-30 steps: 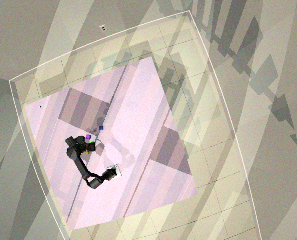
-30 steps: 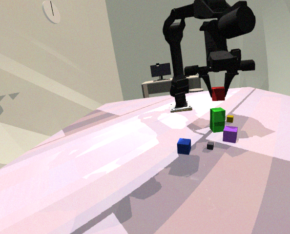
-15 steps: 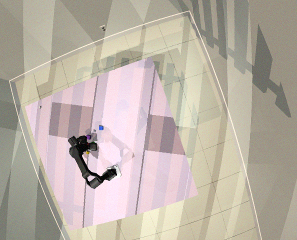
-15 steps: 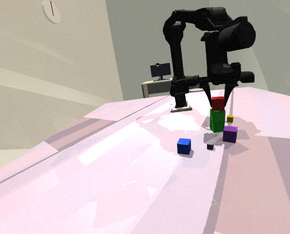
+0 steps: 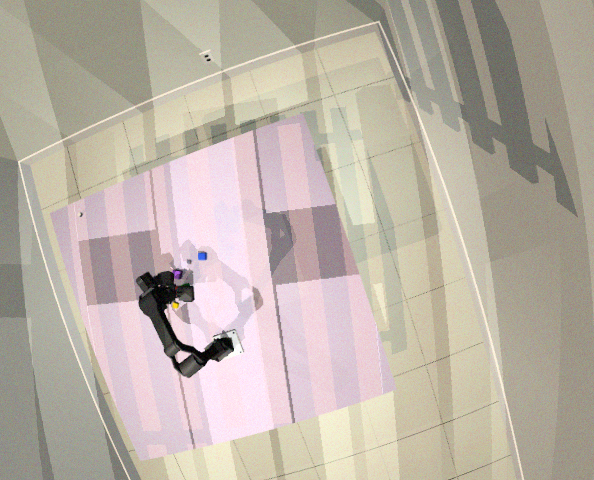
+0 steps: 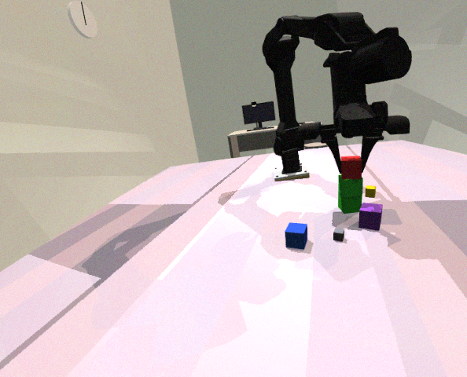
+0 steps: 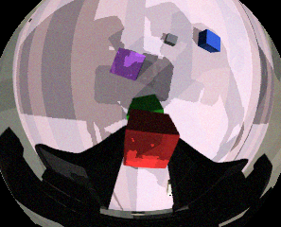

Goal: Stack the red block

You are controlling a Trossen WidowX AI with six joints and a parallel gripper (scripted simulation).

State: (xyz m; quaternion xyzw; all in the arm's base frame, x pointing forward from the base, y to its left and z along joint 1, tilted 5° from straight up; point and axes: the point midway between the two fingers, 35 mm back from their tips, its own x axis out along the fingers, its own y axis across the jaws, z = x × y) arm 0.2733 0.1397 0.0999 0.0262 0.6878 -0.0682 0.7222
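My gripper tip is now 1 cm below the red block. Also, from my gripper tip: purple block (6 cm below, 6 cm ahead, 2 cm to the left); small yellow block (7 cm below, 7 cm behind, 6 cm to the left); blue block (12 cm ahead, 10 cm to the right, 6 cm below).
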